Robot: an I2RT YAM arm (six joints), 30 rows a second.
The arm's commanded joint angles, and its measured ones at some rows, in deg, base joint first. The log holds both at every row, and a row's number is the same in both.
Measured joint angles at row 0:
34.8 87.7 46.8 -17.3 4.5 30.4
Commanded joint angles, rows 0 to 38:
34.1 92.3 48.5 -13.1 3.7 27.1
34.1 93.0 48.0 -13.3 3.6 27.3
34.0 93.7 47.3 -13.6 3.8 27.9
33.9 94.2 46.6 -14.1 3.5 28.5
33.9 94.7 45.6 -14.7 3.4 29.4
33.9 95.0 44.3 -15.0 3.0 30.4
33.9 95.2 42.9 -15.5 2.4 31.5
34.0 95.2 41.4 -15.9 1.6 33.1
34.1 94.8 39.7 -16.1 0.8 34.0
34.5 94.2 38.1 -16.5 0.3 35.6
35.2 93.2 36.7 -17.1 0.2 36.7
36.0 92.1 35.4 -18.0 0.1 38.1
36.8 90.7 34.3 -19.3 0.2 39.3
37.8 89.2 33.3 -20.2 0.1 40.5
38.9 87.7 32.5 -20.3 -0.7 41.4
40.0 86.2 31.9 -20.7 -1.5 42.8
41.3 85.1 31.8 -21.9 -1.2 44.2
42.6 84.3 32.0 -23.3 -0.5 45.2
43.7 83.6 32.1 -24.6 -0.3 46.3
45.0 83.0 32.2 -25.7 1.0 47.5
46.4 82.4 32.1 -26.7 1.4 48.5
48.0 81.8 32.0 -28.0 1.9 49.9
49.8 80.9 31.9 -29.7 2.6 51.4
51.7 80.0 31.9 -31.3 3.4 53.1
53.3 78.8 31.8 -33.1 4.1 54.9
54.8 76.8 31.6 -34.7 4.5 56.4
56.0 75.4 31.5 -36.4 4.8 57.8
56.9 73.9 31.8 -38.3 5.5 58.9
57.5 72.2 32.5 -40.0 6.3 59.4
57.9 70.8 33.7 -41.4 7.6 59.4
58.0 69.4 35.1 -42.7 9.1 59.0
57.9 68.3 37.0 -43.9 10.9 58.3
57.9 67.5 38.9 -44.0 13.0 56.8
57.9 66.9 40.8 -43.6 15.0 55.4
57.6 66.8 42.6 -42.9 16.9 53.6
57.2 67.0 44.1 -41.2 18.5 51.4
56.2 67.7 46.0 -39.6 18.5 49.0
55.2 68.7 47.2 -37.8 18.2 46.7
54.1 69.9 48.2 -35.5 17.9 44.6
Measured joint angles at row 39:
56.7 68.1 43.2 -40.5 12.6 52.6
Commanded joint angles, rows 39 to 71:
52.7 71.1 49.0 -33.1 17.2 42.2
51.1 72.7 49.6 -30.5 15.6 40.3
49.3 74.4 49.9 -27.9 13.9 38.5
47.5 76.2 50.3 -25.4 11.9 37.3
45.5 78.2 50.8 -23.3 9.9 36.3
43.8 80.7 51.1 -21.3 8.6 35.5
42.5 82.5 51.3 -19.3 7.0 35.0
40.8 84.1 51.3 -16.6 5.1 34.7
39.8 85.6 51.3 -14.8 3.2 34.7
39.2 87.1 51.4 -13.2 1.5 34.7
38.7 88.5 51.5 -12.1 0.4 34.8
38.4 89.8 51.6 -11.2 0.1 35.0
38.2 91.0 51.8 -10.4 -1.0 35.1
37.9 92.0 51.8 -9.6 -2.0 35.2
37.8 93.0 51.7 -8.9 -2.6 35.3
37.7 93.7 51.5 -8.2 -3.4 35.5
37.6 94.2 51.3 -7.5 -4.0 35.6
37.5 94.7 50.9 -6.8 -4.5 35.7
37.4 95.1 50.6 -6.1 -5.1 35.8
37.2 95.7 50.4 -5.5 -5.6 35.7
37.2 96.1 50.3 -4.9 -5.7 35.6
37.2 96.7 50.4 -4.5 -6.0 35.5
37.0 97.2 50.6 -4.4 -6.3 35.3
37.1 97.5 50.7 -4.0 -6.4 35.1
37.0 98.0 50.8 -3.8 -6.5 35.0
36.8 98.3 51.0 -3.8 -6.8 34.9
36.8 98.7 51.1 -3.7 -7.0 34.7
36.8 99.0 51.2 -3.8 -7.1 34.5
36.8 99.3 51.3 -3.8 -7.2 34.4
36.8 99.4 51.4 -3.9 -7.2 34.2
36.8 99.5 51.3 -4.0 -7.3 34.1
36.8 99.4 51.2 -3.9 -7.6 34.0
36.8 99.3 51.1 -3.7 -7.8 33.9
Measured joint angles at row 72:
37.1 99.0 50.6 -5.2 -6.6 35.0
